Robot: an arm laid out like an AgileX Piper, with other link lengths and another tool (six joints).
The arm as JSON. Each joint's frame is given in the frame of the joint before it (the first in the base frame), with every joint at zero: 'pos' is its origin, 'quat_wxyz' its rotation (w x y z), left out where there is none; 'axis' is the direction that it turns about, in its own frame. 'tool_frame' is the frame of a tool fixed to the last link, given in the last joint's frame.
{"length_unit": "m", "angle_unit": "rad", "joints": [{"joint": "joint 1", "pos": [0.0, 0.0, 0.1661], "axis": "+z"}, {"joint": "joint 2", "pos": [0.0, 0.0, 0.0], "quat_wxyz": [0.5, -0.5, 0.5, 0.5], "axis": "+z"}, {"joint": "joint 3", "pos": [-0.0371, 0.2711, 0.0], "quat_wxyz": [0.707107, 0.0, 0.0, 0.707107], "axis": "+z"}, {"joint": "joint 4", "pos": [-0.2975, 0.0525, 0.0], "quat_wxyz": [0.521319, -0.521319, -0.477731, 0.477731], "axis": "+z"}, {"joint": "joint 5", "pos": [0.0, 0.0, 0.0], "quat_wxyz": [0.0, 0.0, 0.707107, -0.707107], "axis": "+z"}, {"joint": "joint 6", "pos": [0.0, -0.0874, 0.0], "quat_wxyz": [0.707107, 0.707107, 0.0, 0.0], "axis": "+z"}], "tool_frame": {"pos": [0.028, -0.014, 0.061], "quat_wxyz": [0.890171, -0.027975, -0.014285, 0.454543]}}
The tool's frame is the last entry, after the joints.
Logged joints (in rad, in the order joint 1, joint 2, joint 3, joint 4, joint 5, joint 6), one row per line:
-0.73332 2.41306 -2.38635 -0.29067 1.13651 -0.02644
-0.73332 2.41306 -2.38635 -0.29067 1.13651 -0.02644
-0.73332 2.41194 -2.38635 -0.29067 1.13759 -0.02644
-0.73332 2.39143 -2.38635 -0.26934 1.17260 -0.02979
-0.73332 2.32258 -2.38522 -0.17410 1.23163 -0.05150
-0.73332 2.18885 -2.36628 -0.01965 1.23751 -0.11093
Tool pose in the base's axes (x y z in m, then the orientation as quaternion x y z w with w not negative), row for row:
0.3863 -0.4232 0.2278 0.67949 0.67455 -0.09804 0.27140
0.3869 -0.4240 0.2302 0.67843 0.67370 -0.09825 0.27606
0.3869 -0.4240 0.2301 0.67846 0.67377 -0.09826 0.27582
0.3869 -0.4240 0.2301 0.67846 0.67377 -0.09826 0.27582
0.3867 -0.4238 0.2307 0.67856 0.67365 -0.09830 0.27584
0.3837 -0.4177 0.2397 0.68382 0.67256 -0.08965 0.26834
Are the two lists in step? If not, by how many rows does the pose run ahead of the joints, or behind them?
The pose runs 2 rows behind the joints: the pose in row i belongs to the joints in row i - 2.
